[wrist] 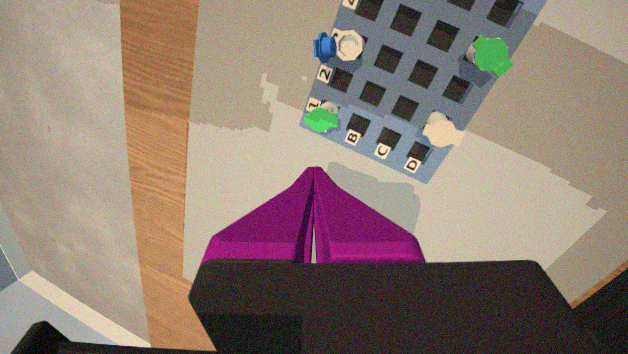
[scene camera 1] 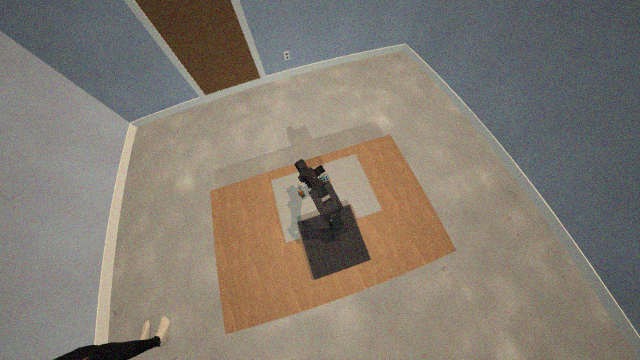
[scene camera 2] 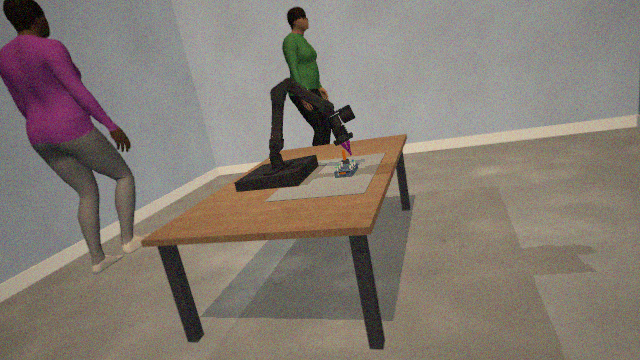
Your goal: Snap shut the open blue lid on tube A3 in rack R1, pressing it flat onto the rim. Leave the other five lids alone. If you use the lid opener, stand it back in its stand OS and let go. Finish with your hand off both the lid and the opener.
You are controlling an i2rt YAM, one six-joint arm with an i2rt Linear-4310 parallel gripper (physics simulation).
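Places are measured from the arm's base along level axes (x ahead, y left, z up), in millimetres.
Pixels of known places: gripper, between the fingertips: [wrist: 314, 177] [scene camera 2: 351, 155]; arm's base, origin of its link: [scene camera 1: 338, 233] [scene camera 2: 278, 169].
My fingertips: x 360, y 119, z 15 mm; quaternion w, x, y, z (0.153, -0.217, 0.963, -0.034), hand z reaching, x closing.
Observation:
Ahead of a thing's pixels: the offset from my fingertips to its middle. Level surfaces: height alone.
In the wrist view, tube A3 [wrist: 348, 46] stands in rack R1 [wrist: 431, 172] [scene camera 2: 353, 172] with its mouth uncovered. Its blue lid @[dx +24, dy -52, dz -16 mm] [wrist: 325, 47] hangs open on the outer side of the rim. A green lid @[dx +13, dy -18, dz -24 mm] [wrist: 321, 119] is on tube A1, a white lid @[dx -42, dy -44, dz -24 mm] [wrist: 443, 131] on the tube in column D, row 2, and a green lid @[dx -37, dy -82, dz -24 mm] [wrist: 492, 55] farther along column D. My gripper [wrist: 314, 177] [scene camera 2: 350, 154] is shut and empty, its tips above the mat off the row 1 end of the rack. The orange opener @[dx -69, dy +69, dz -26 mm] [scene camera 2: 344, 155] [scene camera 1: 301, 192] stands upright beside the rack, away from my fingers.
The rack stands on a light grey mat @[dz -72 mm] [scene camera 2: 325, 188] [scene camera 1: 362, 190] on the wooden table @[dz -75 mm] [scene camera 2: 250, 215]. The black arm base [scene camera 2: 277, 174] [scene camera 1: 334, 250] sits behind the mat. Two people stand beyond the table in scene camera 2's view.

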